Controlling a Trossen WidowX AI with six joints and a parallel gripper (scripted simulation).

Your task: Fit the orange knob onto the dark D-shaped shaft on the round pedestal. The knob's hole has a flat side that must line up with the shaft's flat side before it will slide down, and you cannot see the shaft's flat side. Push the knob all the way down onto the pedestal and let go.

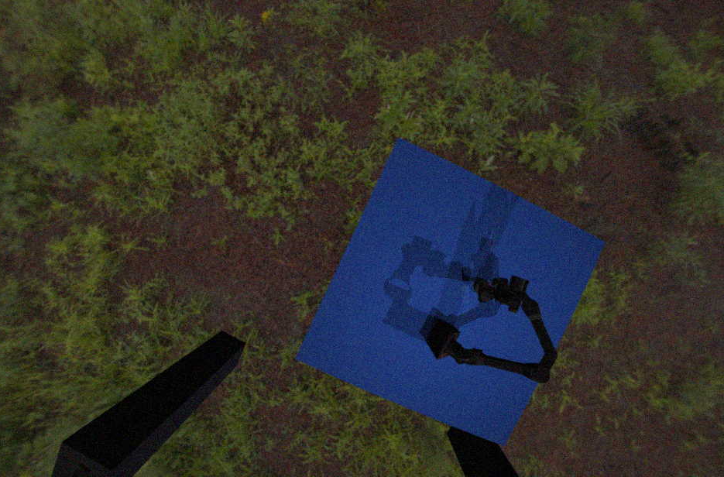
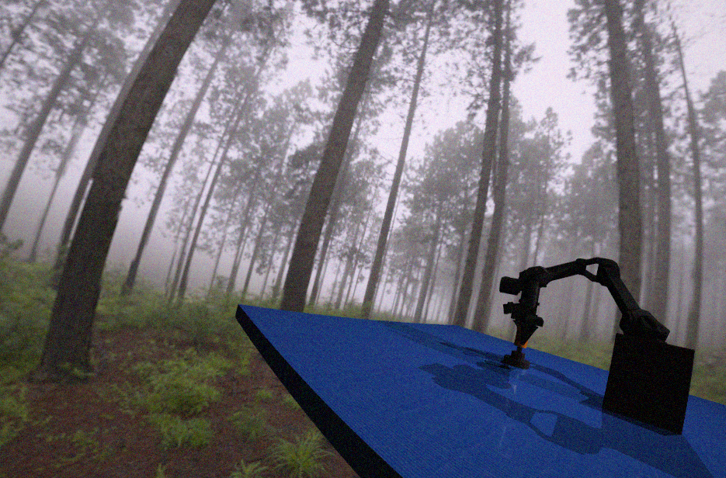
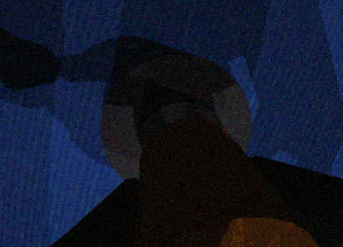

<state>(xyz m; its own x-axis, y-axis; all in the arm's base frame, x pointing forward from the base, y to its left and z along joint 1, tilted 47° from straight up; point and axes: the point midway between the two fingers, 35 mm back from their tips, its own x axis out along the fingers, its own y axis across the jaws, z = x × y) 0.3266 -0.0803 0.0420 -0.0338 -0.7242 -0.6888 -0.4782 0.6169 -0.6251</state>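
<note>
My gripper tip is 20 mm below the orange knob. Round my gripper tip: dark round pedestal: 40 mm below.
</note>
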